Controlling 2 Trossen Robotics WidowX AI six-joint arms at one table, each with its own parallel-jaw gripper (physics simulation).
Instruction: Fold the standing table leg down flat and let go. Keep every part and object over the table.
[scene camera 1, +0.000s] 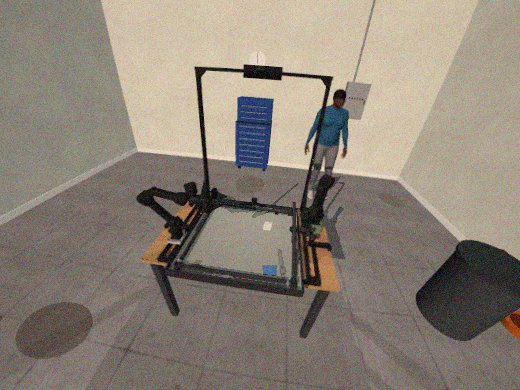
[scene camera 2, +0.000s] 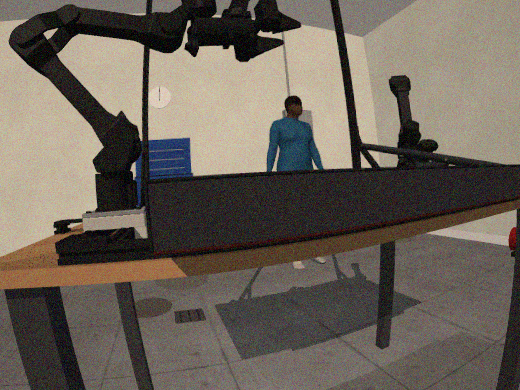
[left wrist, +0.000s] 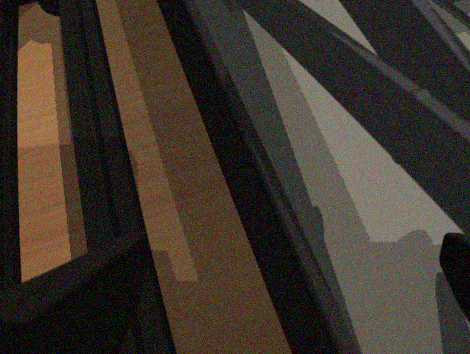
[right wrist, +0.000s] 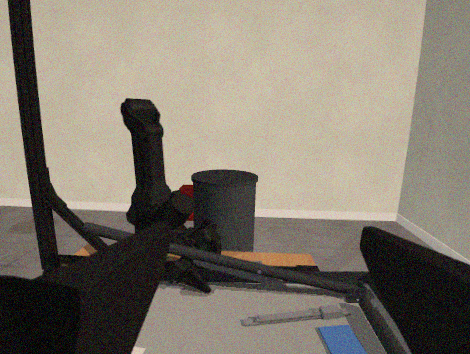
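Pixels of known places: left gripper, fingertip midpoint: (scene camera 1: 298, 244) (left wrist: 295, 247) (right wrist: 219, 281); right gripper, fingertip midpoint: (scene camera 1: 225, 200) (scene camera 2: 291, 34) (right wrist: 265, 234); left arm's base, link origin: (scene camera 1: 315, 221); right arm's base, link origin: (scene camera 1: 177, 235) (scene camera 2: 116, 209).
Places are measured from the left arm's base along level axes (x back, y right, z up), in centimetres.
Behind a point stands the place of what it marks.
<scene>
The folding leg (scene camera 1: 294, 205) {x -18.0, y 1.0, z 11.2 cm} (scene camera 2: 410, 150) {x -17.3, y -19.8, z 6.8 cm} (right wrist: 225, 257) {x -16.4, y -26.0, z 5.7 cm} is a dark round tube, low along the right side of the upturned tabletop (scene camera 1: 225, 240) {x -60.8, y -32.6, z -3.7 cm}. In the right wrist view it slopes slightly upward to its free end at the left, with a thin brace beneath it. A dark bar crossing the left wrist view appears to be this leg. My left gripper (left wrist: 295, 247) {x -11.8, y -23.9, z -3.5 cm} (right wrist: 219, 281) {x -11.8, y -23.9, z -3.5 cm} is open, low beside the leg; the leg partly hides it in the right wrist view. The rim hides it in scene camera 2. My right gripper (scene camera 2: 291, 33) {x -59.1, y -34.2, z 30.6 cm} (right wrist: 265, 234) {x -59.1, y -34.2, z 30.6 cm} is open and empty, high above the rim.
A grey latch-like bar (scene camera 1: 281, 262) {x -21.7, y -42.3, z -2.1 cm} (right wrist: 290, 316) {x -23.0, y -40.0, z -2.3 cm}, a blue rectangle (scene camera 1: 269, 270) {x -27.9, y -49.2, z -2.7 cm} (right wrist: 342, 340) {x -27.5, y -48.9, z -2.7 cm} and a white square (scene camera 1: 267, 226) {x -35.5, y -10.1, z -4.3 cm} lie inside the rim. A tall overhead frame (scene camera 1: 203, 125) {x -94.6, y 17.2, z 58.3 cm} (scene camera 2: 345, 75) {x -10.8, y 23.4, z 46.2 cm} stands behind. Black rails (scene camera 1: 312, 265) {x -0.7, y -36.3, z -6.2 cm} run outside the rim.
</scene>
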